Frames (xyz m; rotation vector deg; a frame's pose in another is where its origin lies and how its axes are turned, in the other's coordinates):
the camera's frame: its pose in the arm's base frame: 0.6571 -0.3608 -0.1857 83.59 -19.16 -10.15
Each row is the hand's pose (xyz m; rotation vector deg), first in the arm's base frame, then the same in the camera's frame.
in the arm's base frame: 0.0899 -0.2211 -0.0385 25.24 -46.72 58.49
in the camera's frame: -0.5613 0.2087 0.0657 -33.12 21.70 79.11
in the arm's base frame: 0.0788 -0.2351 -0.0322 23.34 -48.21 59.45
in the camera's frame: -0.5666 0.2143 0.0830 -34.02 21.07 81.33
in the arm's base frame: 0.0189 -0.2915 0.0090 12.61 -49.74 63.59
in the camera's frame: -0.6002 0.2539 0.1589 -41.60 22.20 89.00
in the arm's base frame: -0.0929 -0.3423 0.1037 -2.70 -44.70 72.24
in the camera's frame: -0.6784 0.3515 0.2507 -53.08 31.64 97.96
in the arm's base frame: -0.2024 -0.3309 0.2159 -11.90 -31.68 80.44
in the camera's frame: -0.7721 0.4731 0.2844 -61.03 48.25 99.38
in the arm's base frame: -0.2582 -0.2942 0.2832 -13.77 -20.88 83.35
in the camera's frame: -0.8286 0.5484 0.2733 -63.85 59.74 95.14
